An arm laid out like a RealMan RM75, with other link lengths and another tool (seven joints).
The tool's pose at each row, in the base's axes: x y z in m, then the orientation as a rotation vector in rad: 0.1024, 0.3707, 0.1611, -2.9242, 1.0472, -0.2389; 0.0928, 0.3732, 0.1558, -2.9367, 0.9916, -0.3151; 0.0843, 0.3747, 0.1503, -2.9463, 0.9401, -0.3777; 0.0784, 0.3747, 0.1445, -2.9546, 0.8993, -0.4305; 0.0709, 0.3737, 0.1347, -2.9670, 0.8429, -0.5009; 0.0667, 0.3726, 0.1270, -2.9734, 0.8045, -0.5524; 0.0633, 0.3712, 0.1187, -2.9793, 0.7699, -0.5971; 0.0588, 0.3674, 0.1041, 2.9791, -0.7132, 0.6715; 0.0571, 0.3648, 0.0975, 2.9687, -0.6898, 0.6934; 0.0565, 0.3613, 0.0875, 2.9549, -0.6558, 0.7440; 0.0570, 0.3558, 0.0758, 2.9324, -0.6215, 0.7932; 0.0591, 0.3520, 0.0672, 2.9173, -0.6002, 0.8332
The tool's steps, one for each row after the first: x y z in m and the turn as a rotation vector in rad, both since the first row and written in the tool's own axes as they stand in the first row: -0.0096, 0.0045, 0.0037, 0.0188, 0.0449, -0.0369; -0.0178, 0.0091, 0.0078, 0.0347, 0.0818, -0.0705; -0.0231, 0.0133, 0.0126, 0.0455, 0.1137, -0.0975; -0.0295, 0.0195, 0.0212, 0.0572, 0.1571, -0.1351; -0.0330, 0.0236, 0.0282, 0.0658, 0.1889, -0.1603; -0.0358, 0.0274, 0.0359, 0.0722, 0.2167, -0.1830; -0.0388, 0.0343, 0.0497, 0.0792, 0.2655, -0.2189; -0.0394, 0.0379, 0.0561, 0.0757, 0.2836, -0.2326; -0.0390, 0.0418, 0.0659, 0.0806, 0.3188, -0.2523; -0.0367, 0.0466, 0.0777, 0.0786, 0.3572, -0.2717; -0.0339, 0.0489, 0.0866, 0.0814, 0.3863, -0.2834
